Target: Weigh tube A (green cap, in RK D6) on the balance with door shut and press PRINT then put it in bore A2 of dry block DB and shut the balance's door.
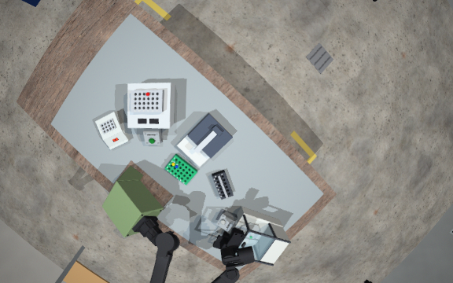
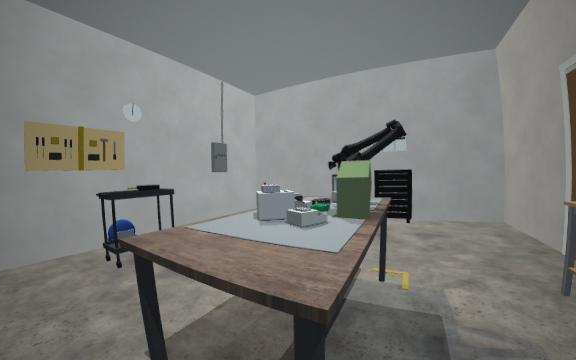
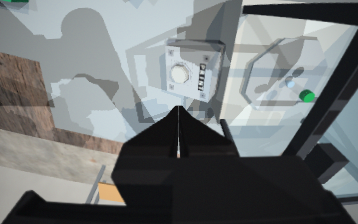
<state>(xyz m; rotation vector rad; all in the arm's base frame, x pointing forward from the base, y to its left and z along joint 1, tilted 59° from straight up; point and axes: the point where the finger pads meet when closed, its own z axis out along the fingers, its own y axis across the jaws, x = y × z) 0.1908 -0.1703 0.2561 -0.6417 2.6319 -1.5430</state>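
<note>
Right now my hand is 100 mm above the white print key. Also, from my hand: sliding door (40 mm ahead, 110 mm to the right, 40 mm above); then green-capped tube (50 mm ahead, 140 mm to the right, 60 mm below); then balance pan (50 mm ahead, 140 mm to the right, 90 mm below).
</note>
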